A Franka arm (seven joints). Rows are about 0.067 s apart.
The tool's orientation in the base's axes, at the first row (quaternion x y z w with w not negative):
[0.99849 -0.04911 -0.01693 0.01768]
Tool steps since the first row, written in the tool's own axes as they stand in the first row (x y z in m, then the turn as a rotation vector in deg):
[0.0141 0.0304 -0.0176 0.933 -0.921 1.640]
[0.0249 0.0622 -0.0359 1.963 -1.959 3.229]
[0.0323 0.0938 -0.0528 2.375 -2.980 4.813]
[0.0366 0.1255 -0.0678 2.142 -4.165 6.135]
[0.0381 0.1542 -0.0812 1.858 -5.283 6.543]
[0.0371 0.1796 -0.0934 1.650 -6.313 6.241]
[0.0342 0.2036 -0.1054 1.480 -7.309 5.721]
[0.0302 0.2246 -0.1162 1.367 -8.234 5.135]
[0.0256 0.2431 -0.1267 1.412 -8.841 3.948]
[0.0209 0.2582 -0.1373 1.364 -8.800 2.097]
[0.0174 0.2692 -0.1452 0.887 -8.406 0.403]
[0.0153 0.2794 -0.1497 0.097 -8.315 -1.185]
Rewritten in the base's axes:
[0.0117 -0.0310 0.0183 0.959 0.769 -1.702]
[0.0200 -0.0631 0.0374 2.029 1.646 -3.361]
[0.0249 -0.0947 0.0552 2.482 2.567 -4.994]
[0.0266 -0.1261 0.0712 2.318 3.725 -6.350]
[0.0258 -0.1544 0.0856 2.130 4.851 -6.790]
[0.0227 -0.1791 0.0987 2.035 5.906 -6.520]
[0.0179 -0.2023 0.1117 1.981 6.931 -6.032]
[0.0123 -0.2224 0.1234 1.980 7.881 -5.477]
[0.0063 -0.2400 0.1347 2.126 8.521 -4.315]
[0.0005 -0.2542 0.1460 2.140 8.547 -2.464]
[-0.0038 -0.2646 0.1544 1.687 8.259 -0.742]
[-0.0067 -0.2744 0.1594 0.949 8.300 0.873]

